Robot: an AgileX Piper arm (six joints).
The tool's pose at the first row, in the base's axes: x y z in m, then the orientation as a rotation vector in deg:
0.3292 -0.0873 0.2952 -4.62 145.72 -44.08
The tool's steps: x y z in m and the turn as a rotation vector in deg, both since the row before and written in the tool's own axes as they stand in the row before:
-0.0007 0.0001 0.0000 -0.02 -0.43 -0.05
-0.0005 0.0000 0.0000 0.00 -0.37 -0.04
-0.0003 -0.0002 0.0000 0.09 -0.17 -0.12
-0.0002 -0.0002 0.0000 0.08 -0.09 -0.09
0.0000 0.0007 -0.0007 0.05 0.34 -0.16
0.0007 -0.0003 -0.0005 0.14 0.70 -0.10
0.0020 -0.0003 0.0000 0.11 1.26 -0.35
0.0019 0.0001 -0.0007 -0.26 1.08 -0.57
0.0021 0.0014 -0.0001 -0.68 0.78 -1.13
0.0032 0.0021 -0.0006 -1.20 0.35 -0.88
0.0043 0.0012 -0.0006 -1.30 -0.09 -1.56
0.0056 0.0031 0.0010 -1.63 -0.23 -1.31
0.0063 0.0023 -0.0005 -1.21 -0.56 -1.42
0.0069 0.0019 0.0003 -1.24 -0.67 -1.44
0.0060 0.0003 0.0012 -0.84 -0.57 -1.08
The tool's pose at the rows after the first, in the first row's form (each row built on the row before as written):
0.3298 -0.0871 0.2954 -4.85 145.33 -43.98
0.3302 -0.0870 0.2956 -5.04 144.99 -43.91
0.3304 -0.0871 0.2958 -5.22 144.81 -44.03
0.3306 -0.0872 0.2960 -5.34 144.71 -44.15
0.3303 -0.0863 0.2961 -5.40 145.03 -44.35
0.3294 -0.0864 0.2963 -5.22 145.65 -44.73
0.3276 -0.0870 0.2956 -5.17 146.84 -45.30
0.3256 -0.0869 0.2953 -5.58 148.05 -45.44
0.3237 -0.0861 0.2938 -6.97 149.23 -45.16
0.3206 -0.0847 0.2919 -8.35 150.18 -44.00
0.3164 -0.0843 0.2902 -10.81 150.81 -42.81
0.3116 -0.0834 0.2859 -13.09 151.38 -41.05
0.3055 -0.0828 0.2830 -15.49 151.43 -39.76
0.2992 -0.0832 0.2796 -17.95 151.35 -38.39
0.2943 -0.0853 0.2766 -19.78 151.16 -37.45

